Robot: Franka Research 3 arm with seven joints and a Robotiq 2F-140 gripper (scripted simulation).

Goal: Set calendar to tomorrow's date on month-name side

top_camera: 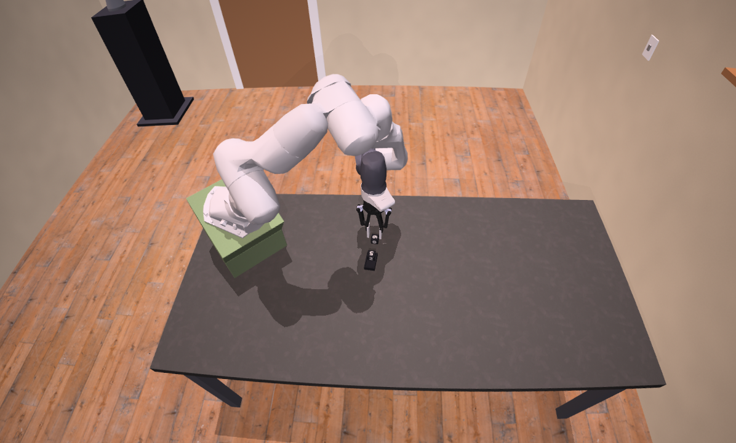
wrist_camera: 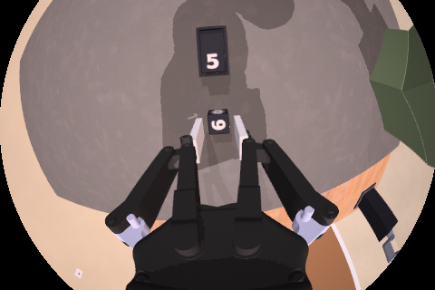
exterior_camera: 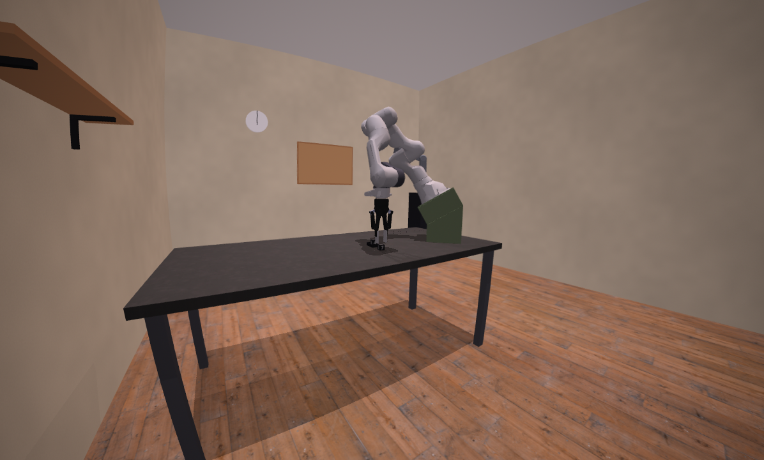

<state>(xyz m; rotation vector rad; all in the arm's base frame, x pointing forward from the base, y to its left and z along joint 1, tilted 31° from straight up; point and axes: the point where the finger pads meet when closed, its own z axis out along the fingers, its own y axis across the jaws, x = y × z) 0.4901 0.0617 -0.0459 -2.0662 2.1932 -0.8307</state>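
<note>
Now: hand 6 cm above the dark date cube. Round my hand: black tray (10 cm to the right, 6 cm below, 1 cm behind).
</note>
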